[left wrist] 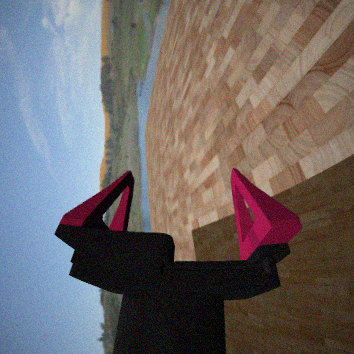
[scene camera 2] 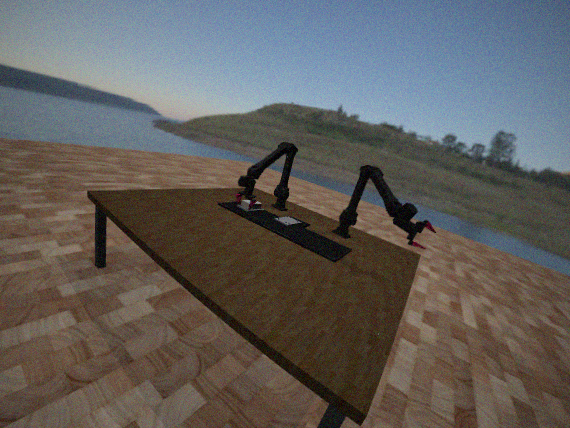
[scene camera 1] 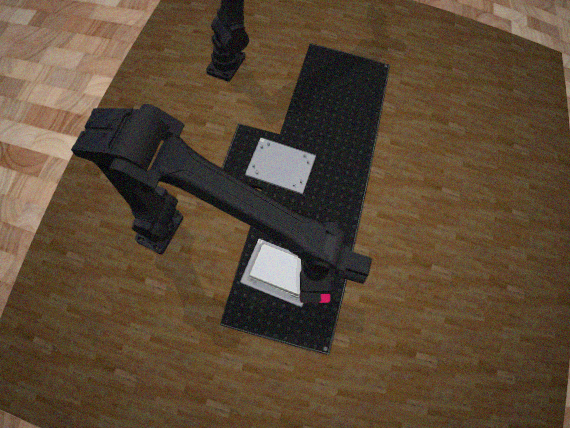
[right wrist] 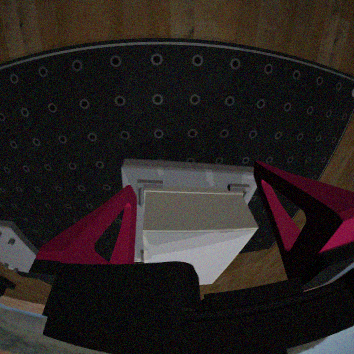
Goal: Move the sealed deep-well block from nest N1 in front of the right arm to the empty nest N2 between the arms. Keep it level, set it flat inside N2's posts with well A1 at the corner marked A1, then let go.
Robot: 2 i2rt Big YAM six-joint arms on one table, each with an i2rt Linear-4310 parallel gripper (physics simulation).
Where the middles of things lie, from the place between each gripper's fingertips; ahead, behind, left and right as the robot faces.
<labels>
I see the white deep-well block (scene camera 1: 277, 269) 8 cm behind my right hand and 1 cm above it. Round my right hand: grey nest plate (scene camera 1: 286, 167): 15 cm behind, 29 cm to the left, 1 cm below.
The grey nest plate is 86 cm to the right of my left hand, 23 cm below it and 8 cm behind it. From my left hand the other things lie so: white deep-well block: 114 cm to the right, 21 cm below, 1 cm behind.
</labels>
